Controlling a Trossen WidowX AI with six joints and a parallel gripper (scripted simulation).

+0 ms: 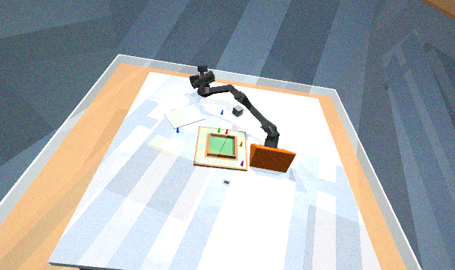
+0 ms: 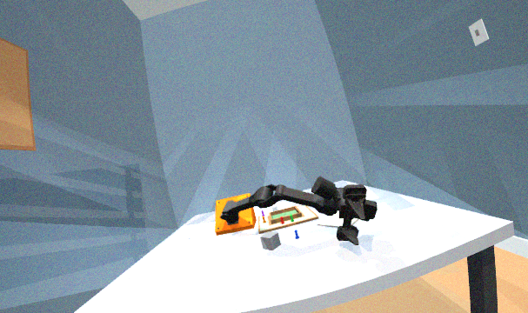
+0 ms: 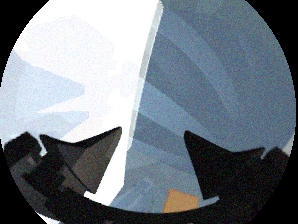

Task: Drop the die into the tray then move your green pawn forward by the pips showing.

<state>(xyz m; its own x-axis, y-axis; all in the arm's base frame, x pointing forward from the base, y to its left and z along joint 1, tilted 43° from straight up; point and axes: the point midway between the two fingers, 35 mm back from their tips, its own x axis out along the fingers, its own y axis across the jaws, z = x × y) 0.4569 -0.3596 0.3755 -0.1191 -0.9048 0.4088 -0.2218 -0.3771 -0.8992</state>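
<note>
My gripper tip is 230 mm past the white die, 780 mm to the right of it and 70 mm above it. From my gripper tip the other things lie so: green pawn 150 mm behind, 450 mm to the left, 50 mm below; then grey cube 250 mm behind, 240 mm to the left, 60 mm below; then tan sheet 70 mm ahead, 360 mm to the left, 80 mm below.
</note>
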